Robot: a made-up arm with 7 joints.
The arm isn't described. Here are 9 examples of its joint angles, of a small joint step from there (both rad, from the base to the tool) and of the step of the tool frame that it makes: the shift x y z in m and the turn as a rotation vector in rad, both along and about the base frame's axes.
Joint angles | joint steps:
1: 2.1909 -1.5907 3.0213 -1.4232 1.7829 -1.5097 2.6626 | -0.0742 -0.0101 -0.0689 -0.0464 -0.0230 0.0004 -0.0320
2: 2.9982 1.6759 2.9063 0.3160 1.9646 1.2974 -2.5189 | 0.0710 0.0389 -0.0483 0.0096 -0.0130 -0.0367 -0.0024
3: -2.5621 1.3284 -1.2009 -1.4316 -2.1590 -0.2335 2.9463 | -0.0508 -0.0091 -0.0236 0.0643 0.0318 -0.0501 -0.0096
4: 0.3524 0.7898 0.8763 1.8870 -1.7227 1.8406 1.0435 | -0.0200 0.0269 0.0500 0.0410 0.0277 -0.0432 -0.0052
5: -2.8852 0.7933 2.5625 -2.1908 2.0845 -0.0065 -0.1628 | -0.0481 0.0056 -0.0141 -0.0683 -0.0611 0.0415 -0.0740
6: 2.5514 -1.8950 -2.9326 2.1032 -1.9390 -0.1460 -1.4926 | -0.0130 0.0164 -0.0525 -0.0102 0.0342 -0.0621 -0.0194
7: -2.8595 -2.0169 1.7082 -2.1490 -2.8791 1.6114 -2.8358 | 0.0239 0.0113 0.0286 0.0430 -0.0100 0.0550 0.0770
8: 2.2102 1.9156 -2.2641 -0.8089 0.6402 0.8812 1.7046 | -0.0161 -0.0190 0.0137 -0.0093 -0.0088 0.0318 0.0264
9: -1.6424 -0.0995 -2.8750 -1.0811 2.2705 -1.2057 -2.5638 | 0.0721 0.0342 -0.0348 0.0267 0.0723 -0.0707 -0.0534
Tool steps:
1: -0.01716 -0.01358 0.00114 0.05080 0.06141 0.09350
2: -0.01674 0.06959 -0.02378 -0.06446 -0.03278 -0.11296
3: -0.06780 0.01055 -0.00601 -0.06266 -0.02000 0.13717
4: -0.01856 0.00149 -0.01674 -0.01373 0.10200 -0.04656
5: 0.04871 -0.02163 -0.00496 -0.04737 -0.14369 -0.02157
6: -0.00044 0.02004 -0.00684 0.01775 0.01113 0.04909
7: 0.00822 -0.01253 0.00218 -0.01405 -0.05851 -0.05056
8: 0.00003 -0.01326 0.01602 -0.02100 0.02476 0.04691
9: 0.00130 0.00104 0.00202 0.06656 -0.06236 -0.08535
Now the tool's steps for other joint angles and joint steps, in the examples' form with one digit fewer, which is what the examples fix.
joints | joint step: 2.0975 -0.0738 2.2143 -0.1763 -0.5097 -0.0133 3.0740 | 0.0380 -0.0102 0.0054 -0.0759 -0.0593 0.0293 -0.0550
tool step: 0.0152 -0.0310 -0.0063 0.0569 -0.0053 0.0635
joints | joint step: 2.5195 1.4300 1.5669 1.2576 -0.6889 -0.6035 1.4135 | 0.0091 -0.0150 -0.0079 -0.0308 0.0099 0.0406 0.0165
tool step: -0.0075 -0.0022 0.0047 -0.0074 -0.0217 -0.0126
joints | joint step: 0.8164 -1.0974 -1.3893 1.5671 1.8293 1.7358 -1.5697 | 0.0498 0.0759 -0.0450 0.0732 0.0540 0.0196 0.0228
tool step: 0.0557 -0.0289 -0.0072 -0.0142 0.0756 -0.1231
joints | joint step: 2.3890 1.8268 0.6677 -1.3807 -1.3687 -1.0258 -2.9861 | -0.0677 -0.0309 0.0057 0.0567 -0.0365 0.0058 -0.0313
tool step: 0.0241 -0.0316 0.0061 0.0186 -0.0199 0.0908
